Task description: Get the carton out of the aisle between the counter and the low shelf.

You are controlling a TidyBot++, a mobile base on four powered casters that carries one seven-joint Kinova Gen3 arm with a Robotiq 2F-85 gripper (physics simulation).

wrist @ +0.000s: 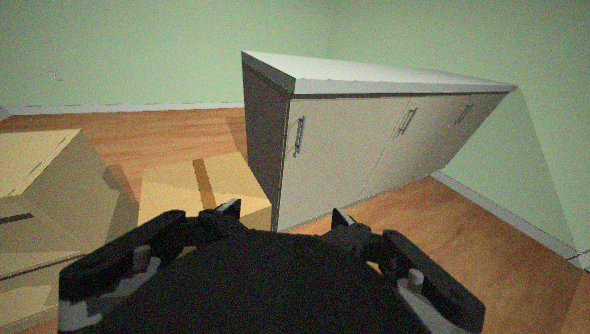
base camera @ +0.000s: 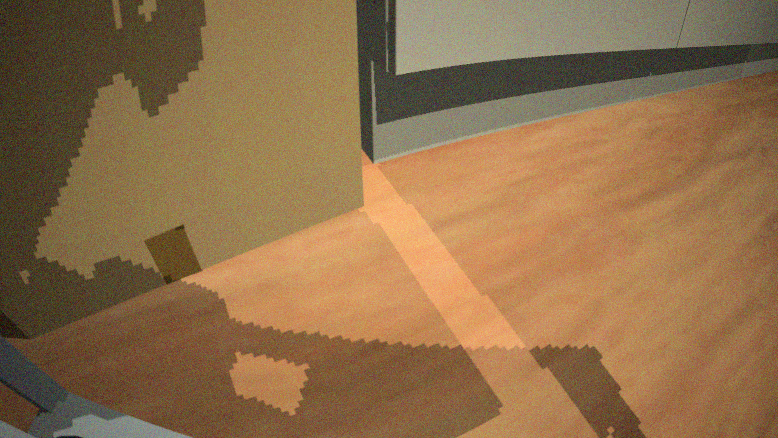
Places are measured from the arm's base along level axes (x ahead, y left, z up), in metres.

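Pixels of known places: gripper, between the fingertips: [wrist: 286, 213].
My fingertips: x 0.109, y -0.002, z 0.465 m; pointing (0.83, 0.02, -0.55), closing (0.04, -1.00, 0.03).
Behind a point stands the place of what it marks.
The carton [base camera: 283, 136] {y 0.134, x 0.437, z -0.272 m} [wrist: 165, 195] {y 0.512, x 0.455, z 0.009 m} is a tan box with a brown tape strip on its top. It stands on the floor between the counter [base camera: 517, 32] {y -0.099, x 0.601, z -0.206 m} [wrist: 340, 145] {y -0.185, x 0.655, z 0.257 m} and the low shelf [wrist: 75, 185] {y 0.718, x 0.368, z 0.109 m}. In the base camera view its near side fills the upper left, with a short tape end at its lower edge. My gripper [wrist: 286, 213] {y -0.002, x 0.109, z 0.465 m} is open, with nothing between its fingers. In the wrist view its left finger overlaps the carton's near part and hides some of it. The gripper does not show in the base camera view.
The counter has a white top, pale doors with bar handles and a dark end panel beside the carton. The low shelf is pale wood at the left edge of the wrist view. Green walls [wrist: 150, 50] {y 1.802, x 2.191, z 0.278 m} stand behind. Shadows fall on the wood floor [base camera: 626, 217] {y -0.271, x 0.503, z -0.396 m} before the carton.
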